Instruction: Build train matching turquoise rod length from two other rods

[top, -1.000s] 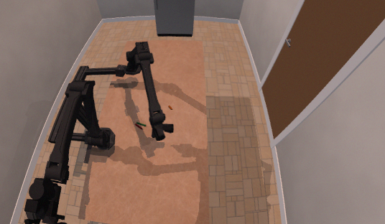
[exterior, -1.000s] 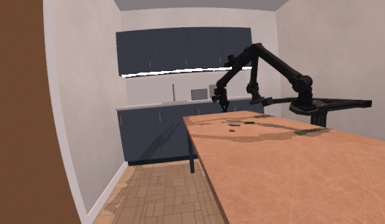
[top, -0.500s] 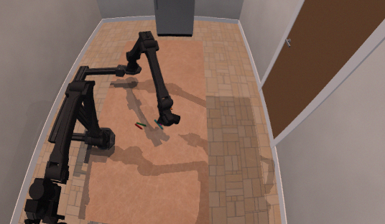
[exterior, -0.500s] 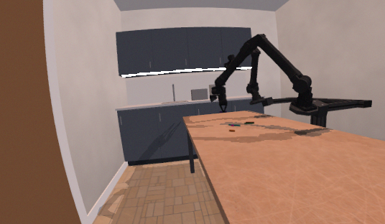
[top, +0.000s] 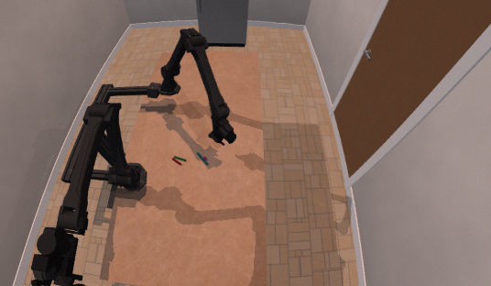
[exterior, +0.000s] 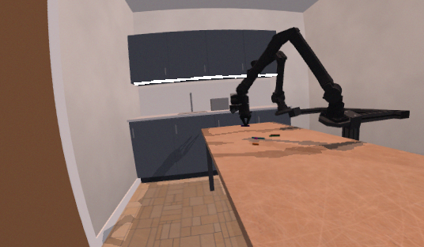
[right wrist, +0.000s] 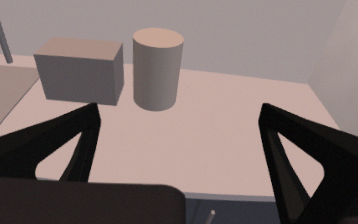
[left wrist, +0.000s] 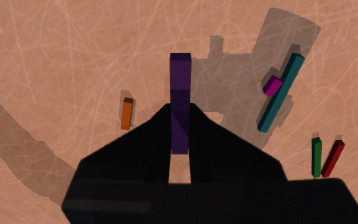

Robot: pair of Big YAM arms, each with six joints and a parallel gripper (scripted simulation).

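Now: left hand 11 cm above the orange rod, 9 cm to the right of it and 4 cm past it. The rest, counted from my left hand: red rod: 25 cm behind, 12 cm to the right, 11 cm below; then green rod: 23 cm behind, 11 cm below, 9 cm to the right; then turquoise rod: 11 cm below, 10 cm behind, 7 cm to the right.
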